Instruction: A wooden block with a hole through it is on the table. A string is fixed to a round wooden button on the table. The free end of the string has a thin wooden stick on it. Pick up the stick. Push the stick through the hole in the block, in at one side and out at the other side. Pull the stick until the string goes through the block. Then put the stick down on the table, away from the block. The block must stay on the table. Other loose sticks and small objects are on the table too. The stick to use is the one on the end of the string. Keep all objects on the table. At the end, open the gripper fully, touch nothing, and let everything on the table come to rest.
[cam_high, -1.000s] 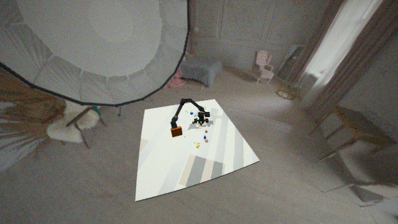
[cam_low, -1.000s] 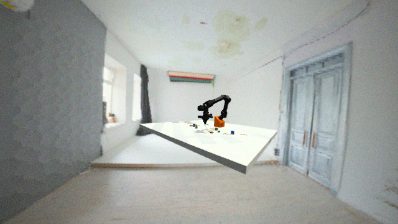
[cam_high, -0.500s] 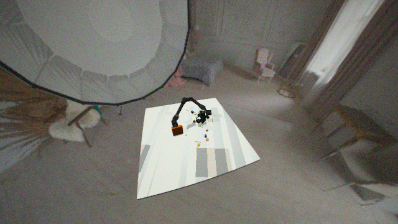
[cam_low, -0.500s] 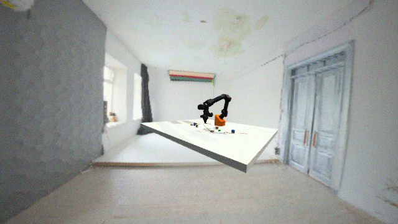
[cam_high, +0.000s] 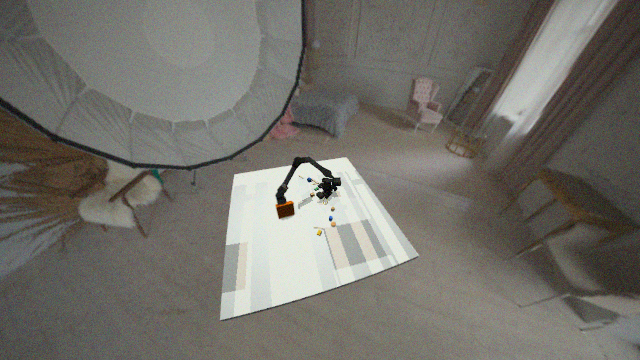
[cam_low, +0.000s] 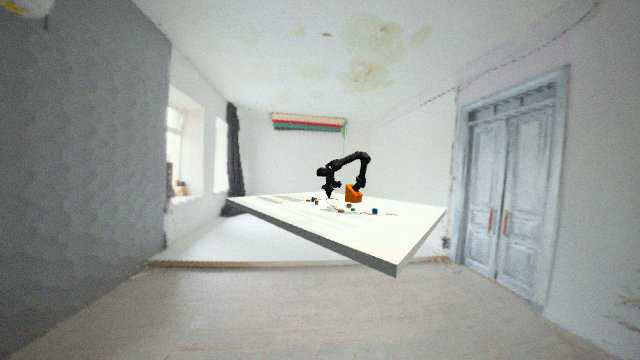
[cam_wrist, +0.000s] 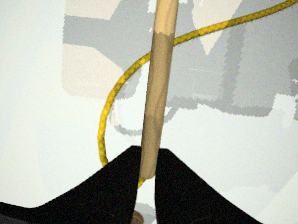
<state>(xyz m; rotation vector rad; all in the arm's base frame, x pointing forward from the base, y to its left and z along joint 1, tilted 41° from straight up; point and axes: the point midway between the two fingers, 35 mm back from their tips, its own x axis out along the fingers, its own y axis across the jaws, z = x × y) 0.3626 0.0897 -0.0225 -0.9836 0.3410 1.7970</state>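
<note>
My gripper tip is 11 cm past the wooden block, 10 cm to the right of it and 4 cm above it. The rest, counted from my gripper tip: green block (5 cm behind, 18 cm to the left, 5 cm below); yellow piece (11 cm behind, 29 cm to the right, 5 cm below); blue cube (11 cm behind, 31 cm to the left, 4 cm below).
</note>
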